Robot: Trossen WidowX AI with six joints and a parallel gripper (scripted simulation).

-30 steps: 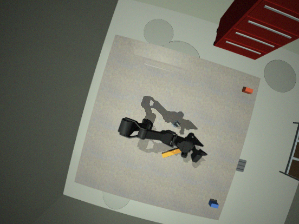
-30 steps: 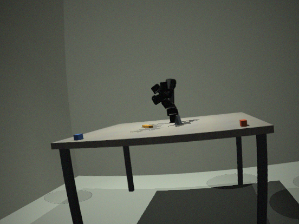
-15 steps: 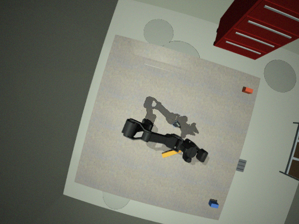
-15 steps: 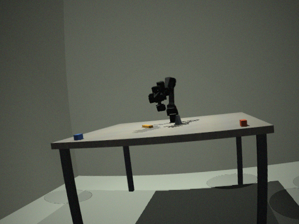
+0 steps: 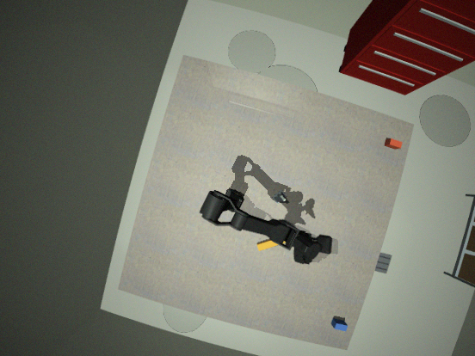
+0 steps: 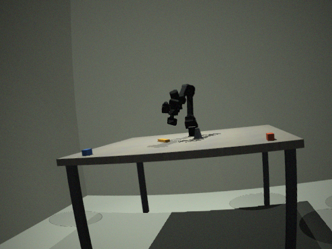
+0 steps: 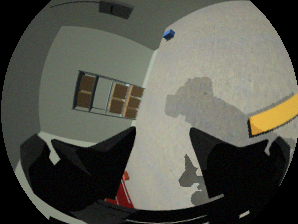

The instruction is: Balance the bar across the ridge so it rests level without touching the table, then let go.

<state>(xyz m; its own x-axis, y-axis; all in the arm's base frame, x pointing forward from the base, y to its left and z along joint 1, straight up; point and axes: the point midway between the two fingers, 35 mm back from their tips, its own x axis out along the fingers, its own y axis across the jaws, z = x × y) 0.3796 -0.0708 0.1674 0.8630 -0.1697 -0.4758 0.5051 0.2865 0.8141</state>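
Now: the yellow bar 150 mm behind my gripper tip, 90 mm to the right of it and 140 mm below it. Also, from my gripper tip: orange block: 330 mm ahead, 580 mm to the left, 130 mm below; blue block: 330 mm ahead, 420 mm to the right, 130 mm below.
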